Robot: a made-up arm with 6 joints. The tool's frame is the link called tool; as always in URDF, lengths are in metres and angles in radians.
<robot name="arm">
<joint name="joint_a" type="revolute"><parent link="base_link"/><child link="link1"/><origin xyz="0.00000 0.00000 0.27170" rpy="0.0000 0.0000 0.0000"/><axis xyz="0 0 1"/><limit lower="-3.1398" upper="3.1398" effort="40" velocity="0.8"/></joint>
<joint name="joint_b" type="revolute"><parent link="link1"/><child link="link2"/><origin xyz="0.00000 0.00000 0.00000" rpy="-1.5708 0.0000 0.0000"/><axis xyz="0 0 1"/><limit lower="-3.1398" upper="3.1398" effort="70" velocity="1.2"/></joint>
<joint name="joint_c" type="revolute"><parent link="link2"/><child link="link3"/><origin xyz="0.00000 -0.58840 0.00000" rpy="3.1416 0.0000 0.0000"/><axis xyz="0 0 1"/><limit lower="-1.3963" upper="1.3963" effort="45" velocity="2.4"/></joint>
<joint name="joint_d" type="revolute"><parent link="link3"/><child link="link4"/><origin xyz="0.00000 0.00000 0.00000" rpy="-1.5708 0.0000 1.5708"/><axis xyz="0 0 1"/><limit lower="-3.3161" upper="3.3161" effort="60" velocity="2.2"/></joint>
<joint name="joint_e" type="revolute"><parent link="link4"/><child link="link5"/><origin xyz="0.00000 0.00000 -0.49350" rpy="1.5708 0.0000 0.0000"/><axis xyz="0 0 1"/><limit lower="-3.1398" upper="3.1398" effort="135" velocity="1"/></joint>
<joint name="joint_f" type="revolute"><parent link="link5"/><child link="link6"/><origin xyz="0.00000 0.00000 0.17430" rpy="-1.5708 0.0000 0.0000"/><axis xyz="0 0 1"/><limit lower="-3.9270" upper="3.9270" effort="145" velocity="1.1"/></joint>
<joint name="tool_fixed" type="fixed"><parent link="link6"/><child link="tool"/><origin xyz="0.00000 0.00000 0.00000" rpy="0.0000 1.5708 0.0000"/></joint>
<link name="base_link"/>
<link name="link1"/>
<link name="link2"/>
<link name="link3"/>
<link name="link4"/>
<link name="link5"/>
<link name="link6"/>
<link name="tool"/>
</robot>
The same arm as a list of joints. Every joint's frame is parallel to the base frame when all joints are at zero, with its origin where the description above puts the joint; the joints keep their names.
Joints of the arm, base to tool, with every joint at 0 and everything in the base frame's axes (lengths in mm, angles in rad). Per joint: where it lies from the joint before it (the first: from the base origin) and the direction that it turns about. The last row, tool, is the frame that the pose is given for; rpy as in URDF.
joint_a: axis 0 0 1 xyz 0 0 271.7
joint_b: axis 0 1 0 xyz 0 0 0
joint_c: axis 0 -1 0 xyz 0 0 588.4
joint_d: axis -1 0 0 xyz 0 0 0
joint_e: axis 0 -1 0 xyz 493.5 0 0
joint_f: axis -1 0 0 xyz 0 -174.3 0
tool: xyz 0 0 0 rpy 0 0 0
Joint limits (rad, base to tool): -3.1398..3.1398 -3.1398..3.1398 -1.3963..1.3963 -3.3161..3.3161 -3.1398..3.1398 -3.927..3.927

